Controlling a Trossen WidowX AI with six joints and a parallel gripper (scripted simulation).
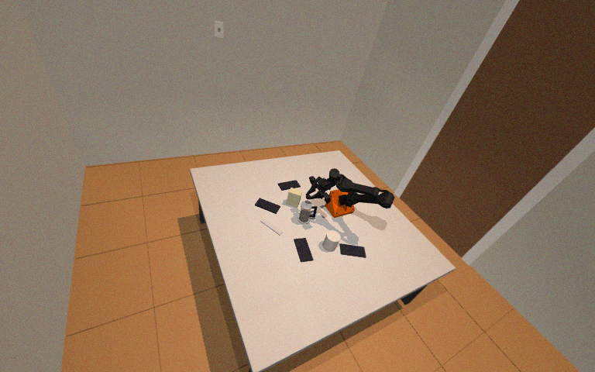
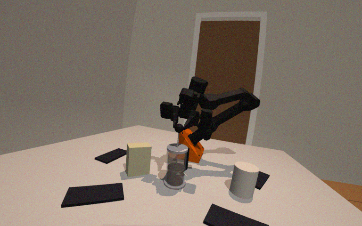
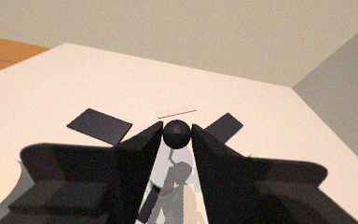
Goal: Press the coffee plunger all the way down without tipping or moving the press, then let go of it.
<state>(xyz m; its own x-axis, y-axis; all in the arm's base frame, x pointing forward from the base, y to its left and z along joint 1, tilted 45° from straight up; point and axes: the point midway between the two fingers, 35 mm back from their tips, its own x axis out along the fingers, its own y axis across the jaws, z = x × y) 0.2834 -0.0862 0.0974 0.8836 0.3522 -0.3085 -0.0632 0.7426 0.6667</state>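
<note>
The glass coffee press is 100 mm below my gripper tip, 30 mm behind it and 10 mm to the left of it. The rest, counted from my gripper tip: white cylinder: 230 mm to the left, 160 mm below, 70 mm behind.
</note>
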